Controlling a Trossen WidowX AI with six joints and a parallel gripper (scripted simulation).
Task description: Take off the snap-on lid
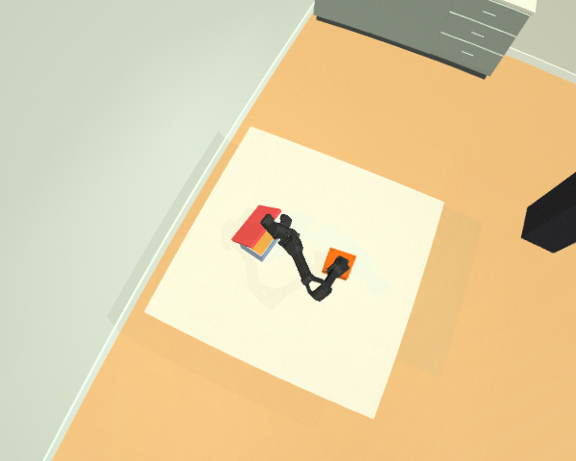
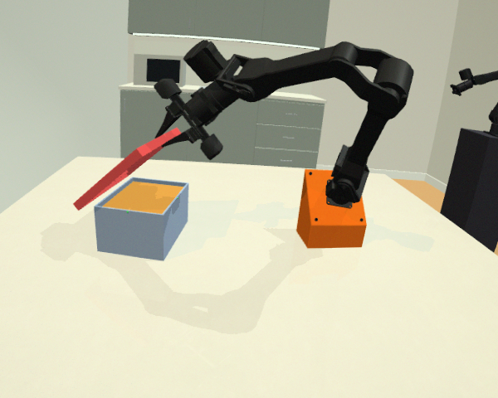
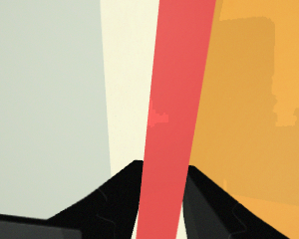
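My gripper tip is 60 mm short of the red lid, 10 mm to the left of it and 50 mm above it. From my gripper tip the other things lie so: storage box: 30 mm ahead, 170 mm below.
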